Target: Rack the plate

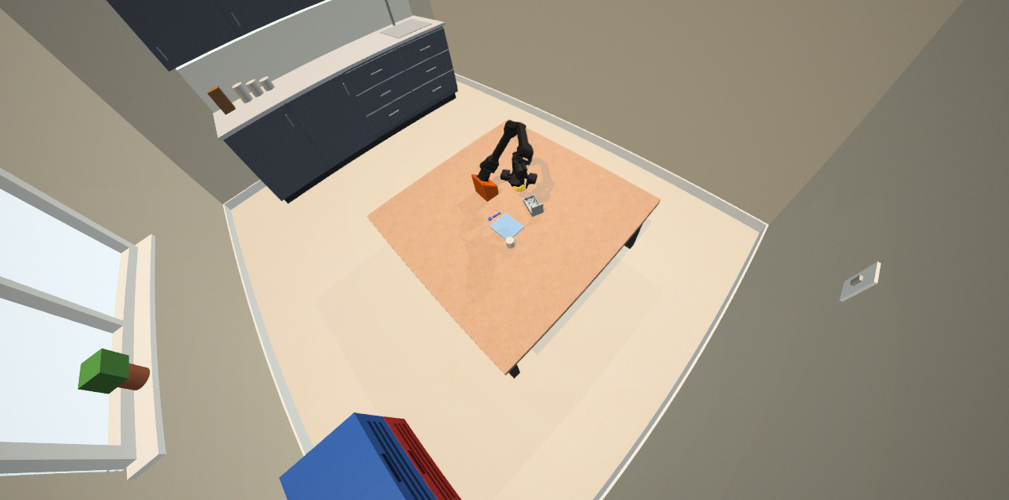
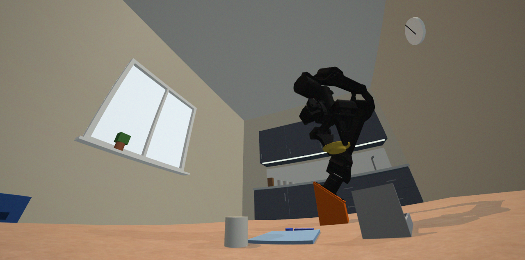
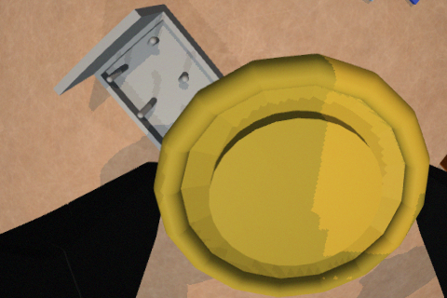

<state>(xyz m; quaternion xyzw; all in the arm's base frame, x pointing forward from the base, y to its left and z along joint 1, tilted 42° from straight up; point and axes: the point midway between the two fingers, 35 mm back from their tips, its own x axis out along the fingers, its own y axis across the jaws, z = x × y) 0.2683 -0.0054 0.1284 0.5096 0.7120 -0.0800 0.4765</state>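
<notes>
My gripper tip is now 30 mm short of the grey dish rack, 60 mm to the right of it and 160 mm above it. The rest, counted from my gripper tip: light blue mat: 40 mm ahead, 140 mm to the right, 180 mm below; blue pen: 70 mm behind, 160 mm to the right, 180 mm below; yellow plate: 10 mm above.
</notes>
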